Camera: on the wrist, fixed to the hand. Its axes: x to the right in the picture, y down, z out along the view.
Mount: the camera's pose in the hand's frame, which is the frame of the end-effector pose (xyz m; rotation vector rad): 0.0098 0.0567 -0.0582 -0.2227 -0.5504 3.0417
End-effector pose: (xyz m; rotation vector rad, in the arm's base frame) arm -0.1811 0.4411 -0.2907 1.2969 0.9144 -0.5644
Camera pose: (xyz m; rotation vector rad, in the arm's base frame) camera -0.1452 0.5109 -0.2676 0.8134 -1.6794 1.4739
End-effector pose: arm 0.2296 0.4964 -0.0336 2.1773 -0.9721 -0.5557
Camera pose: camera 0.2441 0.4849 0.0461 -1.1424 -2.4285 0.4266
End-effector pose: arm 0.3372 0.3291 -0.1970 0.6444 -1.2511 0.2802
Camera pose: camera 0.3559 0.4071 -0.1807 1.6508 1.2500 -1.8220
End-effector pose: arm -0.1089 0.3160 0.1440 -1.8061 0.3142 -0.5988
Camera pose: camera -0.1276 0.2462 0.1055 0.0791 1.8562 1.9253
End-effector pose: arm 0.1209 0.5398 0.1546 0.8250 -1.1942 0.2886
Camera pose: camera 0.1314 0.6171 0.1795 1.5675 1.4698 -1.7538
